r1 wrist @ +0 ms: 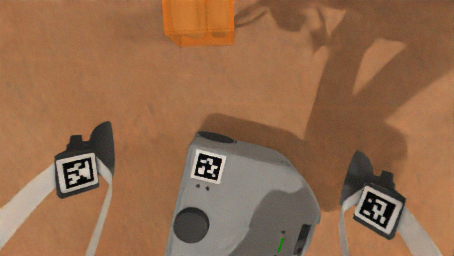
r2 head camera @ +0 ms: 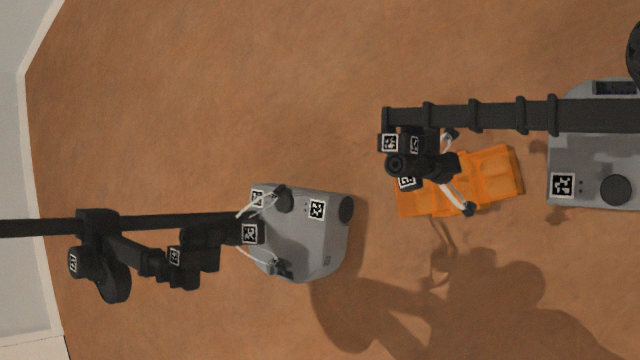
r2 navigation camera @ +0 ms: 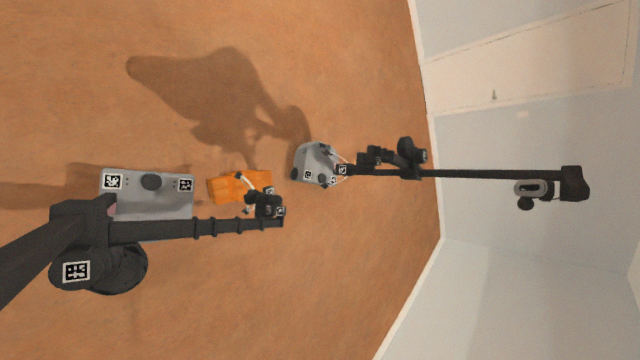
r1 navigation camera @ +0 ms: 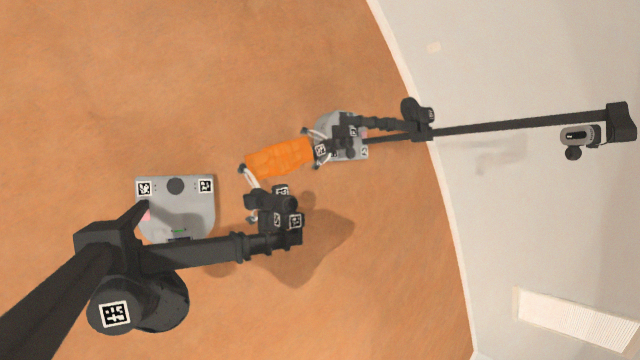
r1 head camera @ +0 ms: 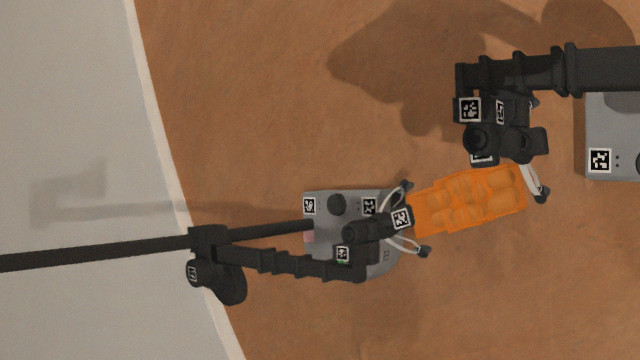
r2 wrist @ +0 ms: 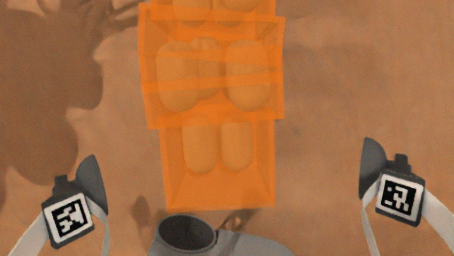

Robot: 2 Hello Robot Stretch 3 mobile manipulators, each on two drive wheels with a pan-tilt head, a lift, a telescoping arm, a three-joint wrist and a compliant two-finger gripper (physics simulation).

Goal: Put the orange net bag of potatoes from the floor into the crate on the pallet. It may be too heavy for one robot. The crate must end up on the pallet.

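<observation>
The orange net bag of potatoes (r1 head camera: 465, 195) (r1 navigation camera: 280, 157) (r1 wrist: 200, 20) (r2 head camera: 495, 175) (r2 navigation camera: 225, 187) (r2 wrist: 215, 105) lies on the floor between the two robots. The r1 gripper (r1 head camera: 538, 147) (r1 navigation camera: 247, 194) (r1 wrist: 230, 162) (r2 head camera: 283, 231) (r2 navigation camera: 326, 167) is open and empty, raised above the floor beside the bag; the bag's end shows at the top of the r1 wrist view. The r2 gripper (r1 head camera: 415, 218) (r1 navigation camera: 310, 148) (r2 head camera: 460, 171) (r2 navigation camera: 242, 193) (r2 wrist: 232, 177) is open and empty above the bag, which shows between its spread fingers in the r2 wrist view. The crate and pallet do not show.
The r1 base (r1 head camera: 597, 130) (r1 navigation camera: 175, 212) (r1 wrist: 235, 185) (r2 head camera: 305, 225) (r2 navigation camera: 312, 162) and the r2 base (r1 head camera: 325, 220) (r2 head camera: 575, 150) (r2 navigation camera: 150, 202) stand on opposite sides of the bag. A pale wall (r1 head camera: 75, 100) (r1 navigation camera: 500, 200) (r2 navigation camera: 540, 150) rises beyond the floor.
</observation>
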